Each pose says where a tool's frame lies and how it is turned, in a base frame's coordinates. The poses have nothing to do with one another.
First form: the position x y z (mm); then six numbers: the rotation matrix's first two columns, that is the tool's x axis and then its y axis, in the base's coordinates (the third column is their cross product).
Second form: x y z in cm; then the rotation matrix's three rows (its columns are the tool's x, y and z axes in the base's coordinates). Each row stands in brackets. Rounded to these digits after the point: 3 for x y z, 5 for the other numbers.
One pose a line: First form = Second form
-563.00 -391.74 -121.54 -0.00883 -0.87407 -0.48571 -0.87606 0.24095 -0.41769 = [-56.300 -39.174 -12.154], [[-0.00883 -0.87606 0.48212], [-0.87407 0.24095 0.42182], [-0.48571 -0.41769 -0.76787]]
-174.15 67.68 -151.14 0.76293 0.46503 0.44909 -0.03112 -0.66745 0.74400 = [-17.415 6.768 -15.114], [[0.76293 -0.03112 0.64573], [0.46503 -0.66745 -0.58160], [0.44909 0.74400 -0.49475]]
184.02 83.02 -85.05 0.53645 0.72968 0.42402 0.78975 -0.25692 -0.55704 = [18.402 8.302 -8.505], [[0.53645 0.78975 -0.29752], [0.72968 -0.25692 0.63369], [0.42402 -0.55704 -0.71409]]
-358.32 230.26 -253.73 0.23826 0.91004 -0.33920 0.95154 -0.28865 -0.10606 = [-35.832 23.026 -25.373], [[0.23826 0.95154 -0.19443], [0.91004 -0.28865 -0.29749], [-0.33920 -0.10606 -0.93471]]
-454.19 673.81 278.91 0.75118 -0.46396 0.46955 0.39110 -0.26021 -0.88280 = [-45.419 67.381 27.891], [[0.75118 0.39110 0.53177], [-0.46396 -0.26021 0.84678], [0.46955 -0.88280 -0.01401]]
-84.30 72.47 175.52 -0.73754 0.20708 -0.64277 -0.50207 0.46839 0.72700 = [-8.430 7.247 17.552], [[-0.73754 -0.50207 0.45161], [0.20708 0.46839 0.85891], [-0.64277 0.72700 -0.24149]]
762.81 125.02 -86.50 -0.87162 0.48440 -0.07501 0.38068 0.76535 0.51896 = [76.281 12.502 -8.650], [[-0.87162 0.38068 0.30879], [0.48440 0.76535 0.42378], [-0.07501 0.51896 -0.85150]]
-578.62 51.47 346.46 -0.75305 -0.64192 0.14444 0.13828 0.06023 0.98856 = [-57.862 5.147 34.646], [[-0.75305 0.13828 -0.64328], [-0.64192 0.06023 0.76441], [0.14444 0.98856 0.04341]]
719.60 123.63 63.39 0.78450 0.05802 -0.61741 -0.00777 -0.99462 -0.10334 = [71.960 12.363 6.339], [[0.78450 -0.00777 -0.62008], [0.05802 -0.99462 0.08587], [-0.61741 -0.10334 -0.77983]]
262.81 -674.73 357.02 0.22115 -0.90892 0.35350 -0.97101 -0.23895 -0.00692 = [26.281 -67.473 35.702], [[0.22115 -0.97101 0.09076], [-0.90892 -0.23895 -0.34172], [0.35350 -0.00692 -0.93541]]
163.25 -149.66 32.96 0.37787 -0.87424 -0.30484 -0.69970 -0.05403 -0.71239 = [16.325 -14.966 3.296], [[0.37787 -0.69970 0.60633], [-0.87424 -0.05403 0.48249], [-0.30484 -0.71239 -0.63212]]
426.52 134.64 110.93 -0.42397 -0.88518 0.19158 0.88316 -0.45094 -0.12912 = [42.652 13.464 11.093], [[-0.42397 0.88316 0.20069], [-0.88518 -0.45094 0.11445], [0.19158 -0.12912 0.97294]]
